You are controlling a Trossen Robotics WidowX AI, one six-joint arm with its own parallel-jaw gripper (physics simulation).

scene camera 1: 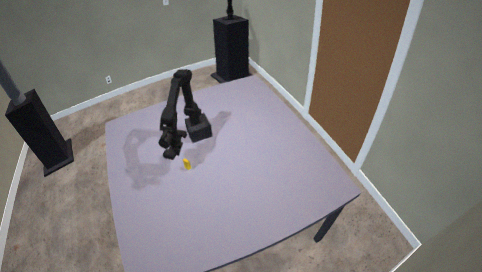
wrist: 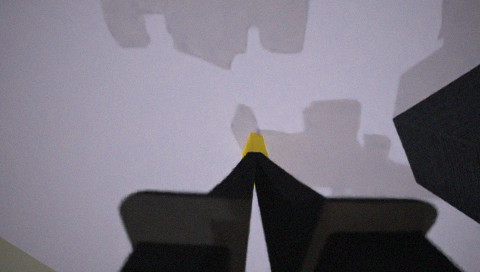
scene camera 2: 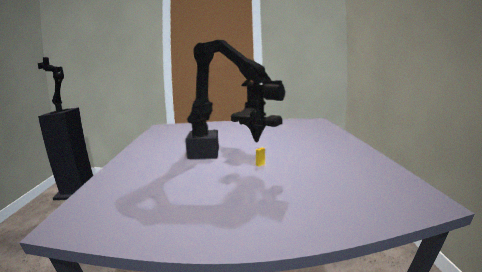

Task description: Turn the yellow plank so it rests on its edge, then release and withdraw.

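The yellow plank [scene camera 1: 187, 164] [scene camera 2: 260, 156] [wrist: 255, 143] stands upright on the table, taller than it is wide in the scene camera 2 view. Its far part shows in the wrist view beyond the fingertips, and the rest is hidden behind them. My gripper [scene camera 2: 257, 139] [wrist: 253, 158] is shut with nothing between its fingers and points down. In the scene camera 2 view its tips are just above the plank's top, with a small gap. In the scene camera 1 view the plank is apart from the gripper, to its lower right.
The arm's dark base block [scene camera 1: 199, 128] [scene camera 2: 202, 144] [wrist: 445, 145] stands on the pale purple table [scene camera 1: 240, 200] [scene camera 2: 350, 220], behind and left of the plank in the scene camera 2 view. Dark pedestals [scene camera 1: 231, 49] [scene camera 2: 67, 152] stand off the table. Arm shadows lie on the tabletop.
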